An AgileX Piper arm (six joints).
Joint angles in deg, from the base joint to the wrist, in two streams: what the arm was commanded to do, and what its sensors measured. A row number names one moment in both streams.
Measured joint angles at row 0: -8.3, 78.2, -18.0, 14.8, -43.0, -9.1
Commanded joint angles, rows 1 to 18: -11.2, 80.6, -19.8, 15.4, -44.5, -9.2; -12.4, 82.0, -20.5, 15.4, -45.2, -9.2; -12.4, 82.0, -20.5, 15.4, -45.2, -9.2; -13.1, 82.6, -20.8, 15.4, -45.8, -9.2; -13.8, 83.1, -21.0, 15.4, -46.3, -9.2; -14.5, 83.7, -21.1, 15.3, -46.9, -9.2; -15.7, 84.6, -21.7, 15.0, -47.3, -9.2; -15.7, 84.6, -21.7, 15.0, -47.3, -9.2; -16.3, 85.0, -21.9, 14.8, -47.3, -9.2; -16.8, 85.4, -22.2, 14.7, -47.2, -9.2; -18.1, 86.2, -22.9, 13.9, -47.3, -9.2; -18.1, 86.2, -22.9, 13.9, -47.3, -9.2; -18.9, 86.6, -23.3, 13.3, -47.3, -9.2; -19.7, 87.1, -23.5, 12.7, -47.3, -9.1; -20.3, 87.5, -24.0, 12.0, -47.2, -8.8; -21.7, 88.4, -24.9, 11.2, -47.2, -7.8; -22.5, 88.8, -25.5, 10.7, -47.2, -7.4; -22.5, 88.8, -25.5, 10.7, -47.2, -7.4
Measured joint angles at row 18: -20.6, 87.9, -23.9, 12.6, -46.4, -8.5
